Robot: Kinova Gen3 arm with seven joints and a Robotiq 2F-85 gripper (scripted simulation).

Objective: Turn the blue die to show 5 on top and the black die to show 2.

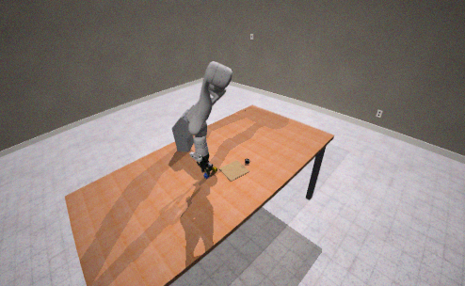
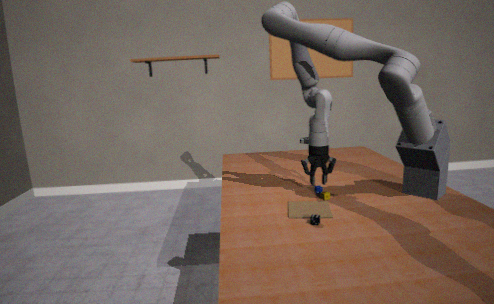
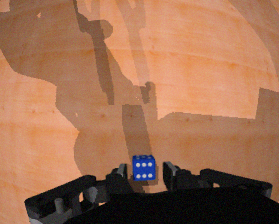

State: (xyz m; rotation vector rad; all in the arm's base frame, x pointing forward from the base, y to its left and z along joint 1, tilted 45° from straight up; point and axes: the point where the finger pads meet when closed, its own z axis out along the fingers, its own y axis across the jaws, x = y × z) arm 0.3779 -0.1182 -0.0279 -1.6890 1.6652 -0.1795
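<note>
Right now my hand is 4 cm above the blue die. Round my hand: yellow die 1 cm behind, 7 cm to the left, 4 cm below; then tan mat 6 cm ahead, 17 cm to the left, 5 cm below; then black die 6 cm ahead, 28 cm to the left, 4 cm below.
</note>
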